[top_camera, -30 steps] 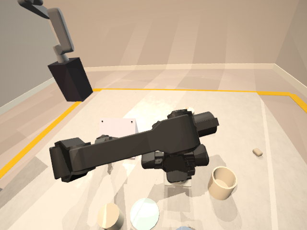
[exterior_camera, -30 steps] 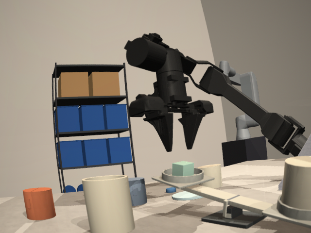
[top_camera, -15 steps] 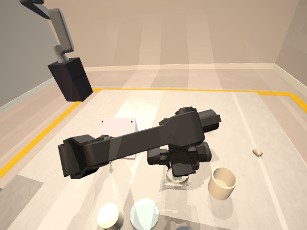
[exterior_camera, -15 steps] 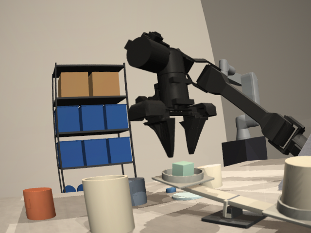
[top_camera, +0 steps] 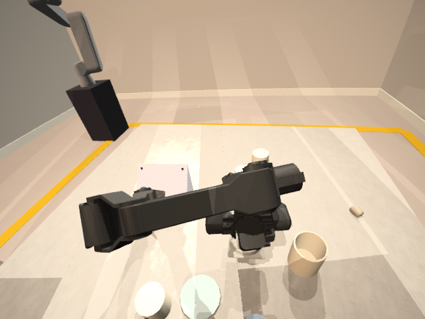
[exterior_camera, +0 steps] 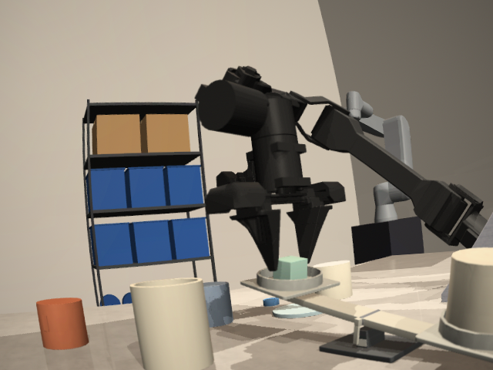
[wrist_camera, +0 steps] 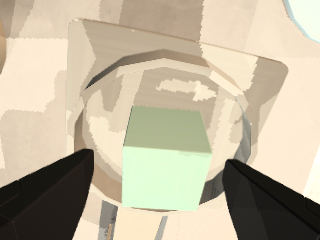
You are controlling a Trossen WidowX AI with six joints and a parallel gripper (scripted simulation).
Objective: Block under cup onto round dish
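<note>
The pale green block is right at my gripper tip. Round my gripper tip: blue cylinder: 170 mm to the right, 50 mm below, 40 mm ahead; then balance: 120 mm to the left, 50 mm below, 10 mm behind; then round dish: 130 mm to the right, 100 mm behind, 90 mm below.
</note>
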